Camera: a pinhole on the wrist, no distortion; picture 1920 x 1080 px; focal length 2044.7 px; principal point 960.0 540.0 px. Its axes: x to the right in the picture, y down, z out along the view. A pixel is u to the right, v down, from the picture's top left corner.
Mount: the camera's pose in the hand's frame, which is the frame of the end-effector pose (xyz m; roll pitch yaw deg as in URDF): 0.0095 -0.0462 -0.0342 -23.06 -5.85 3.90
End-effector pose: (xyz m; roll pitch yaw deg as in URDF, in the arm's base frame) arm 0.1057 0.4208 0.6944 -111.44 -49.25 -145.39
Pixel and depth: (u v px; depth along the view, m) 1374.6 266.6 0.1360
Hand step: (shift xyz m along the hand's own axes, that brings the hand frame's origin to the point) 0.0209 -0.0088 0.1002
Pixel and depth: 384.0 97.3 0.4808
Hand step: -0.1804 0.0336 0.4326
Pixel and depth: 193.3 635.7 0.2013
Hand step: -0.0898 0.0347 0.1387
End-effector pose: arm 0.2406 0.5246 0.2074 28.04 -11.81 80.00
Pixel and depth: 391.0 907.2 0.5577
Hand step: -0.2138 0.2499 0.4214
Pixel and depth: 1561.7 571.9 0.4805
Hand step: 0.0919 0.1550 0.4171
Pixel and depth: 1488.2 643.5 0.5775
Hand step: 0.0875 0.2128 0.4982
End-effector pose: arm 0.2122 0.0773 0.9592 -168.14 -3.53 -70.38
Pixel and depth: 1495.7 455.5 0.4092
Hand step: 0.0671 0.1028 0.3579
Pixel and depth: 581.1 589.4 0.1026
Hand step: -0.0218 -0.0058 0.0568
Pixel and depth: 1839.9 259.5 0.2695
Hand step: 0.0930 0.0312 0.2387
